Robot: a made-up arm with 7 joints.
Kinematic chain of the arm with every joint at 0, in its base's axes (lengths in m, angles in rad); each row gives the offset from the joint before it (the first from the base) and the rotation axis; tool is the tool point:
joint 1: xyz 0 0.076 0 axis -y
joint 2: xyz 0 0.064 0 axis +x
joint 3: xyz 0 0 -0.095 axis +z
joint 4: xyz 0 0 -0.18 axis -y
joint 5: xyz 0 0 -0.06 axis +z
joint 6: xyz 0 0 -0.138 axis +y
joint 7: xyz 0 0 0 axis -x
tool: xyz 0 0 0
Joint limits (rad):
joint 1: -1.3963..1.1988
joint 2: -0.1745..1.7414
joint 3: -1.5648..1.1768
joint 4: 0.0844..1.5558
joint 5: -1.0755..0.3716
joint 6: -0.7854..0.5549
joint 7: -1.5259..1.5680
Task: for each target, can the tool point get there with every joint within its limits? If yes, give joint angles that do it. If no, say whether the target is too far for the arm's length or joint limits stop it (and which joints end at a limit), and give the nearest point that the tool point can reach.
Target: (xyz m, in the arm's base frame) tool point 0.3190 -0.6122 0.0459
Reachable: no: too far | nearest point 0.2706 -0.1009 -0.0589 | short by 0.524 m
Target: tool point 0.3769 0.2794 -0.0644
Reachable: yes | joints 0.9483 0.5241 -0.2975 1.0855 -0.6151 -0.5725 -0.7256
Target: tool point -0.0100 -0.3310 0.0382
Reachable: no: joint limits stop it (at a limit: joint 1, joint 2, joint 3, joint 4) | nearest point -0.2355 -0.1032 -0.0427 | short by 0.331 m
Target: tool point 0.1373 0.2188 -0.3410
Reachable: yes | joints -0.1614 0.3254 -0.1354 1.3250 -0.2674 -0.1740 0.5107
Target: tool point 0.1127 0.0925 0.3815
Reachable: no: joint limits stop it (at a limit: joint 2, joint 3, joint 4) | nearest point 0.0679 0.3829 0.2299 | short by 0.331 m
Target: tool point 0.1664 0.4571 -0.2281
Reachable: yes | joints 0.3122 1.1905 -0.9786 0.9260 0.2131 -0.0075 0.3278
